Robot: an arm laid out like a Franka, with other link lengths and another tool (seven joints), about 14 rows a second.
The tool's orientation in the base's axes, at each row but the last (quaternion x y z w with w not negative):
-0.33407, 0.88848, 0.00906, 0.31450
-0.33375, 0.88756, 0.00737, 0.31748
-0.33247, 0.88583, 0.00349, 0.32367
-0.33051, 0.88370, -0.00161, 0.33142
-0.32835, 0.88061, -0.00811, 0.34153
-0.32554, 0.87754, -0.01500, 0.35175
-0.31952, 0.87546, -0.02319, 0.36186
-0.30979, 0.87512, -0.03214, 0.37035
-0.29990, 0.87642, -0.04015, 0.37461
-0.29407, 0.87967, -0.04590, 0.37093
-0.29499, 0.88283, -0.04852, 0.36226
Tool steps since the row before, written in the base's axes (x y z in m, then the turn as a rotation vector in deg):
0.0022, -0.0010, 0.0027, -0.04, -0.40, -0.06
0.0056, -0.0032, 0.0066, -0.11, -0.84, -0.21
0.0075, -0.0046, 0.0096, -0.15, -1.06, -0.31
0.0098, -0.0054, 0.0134, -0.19, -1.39, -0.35
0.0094, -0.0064, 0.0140, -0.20, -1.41, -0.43
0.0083, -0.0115, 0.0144, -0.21, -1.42, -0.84
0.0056, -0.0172, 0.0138, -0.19, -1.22, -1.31
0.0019, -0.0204, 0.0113, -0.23, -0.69, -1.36
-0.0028, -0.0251, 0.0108, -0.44, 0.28, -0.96
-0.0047, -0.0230, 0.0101, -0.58, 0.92, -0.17
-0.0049, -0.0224, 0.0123, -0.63, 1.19, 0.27
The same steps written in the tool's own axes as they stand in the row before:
-0.0022, -0.0026, -0.0012, 0.29, -0.28, -0.06
-0.0051, -0.0071, -0.0029, 0.68, -0.55, -0.08
-0.0071, -0.0100, -0.0043, 0.89, -0.67, -0.08
-0.0102, -0.0129, -0.0059, 1.12, -0.90, -0.14
-0.0098, -0.0137, -0.0064, 1.19, -0.89, -0.09
-0.0065, -0.0174, -0.0080, 1.45, -0.79, 0.21
-0.0016, -0.0205, -0.0098, 1.62, -0.51, 0.61
0.0034, -0.0207, -0.0104, 1.37, -0.05, 0.71
0.0086, -0.0223, -0.0135, 0.69, 0.73, 0.43
0.0090, -0.0197, -0.0136, -0.08, 1.09, -0.15
0.0077, -0.0197, -0.0152, -0.47, 1.20, -0.47

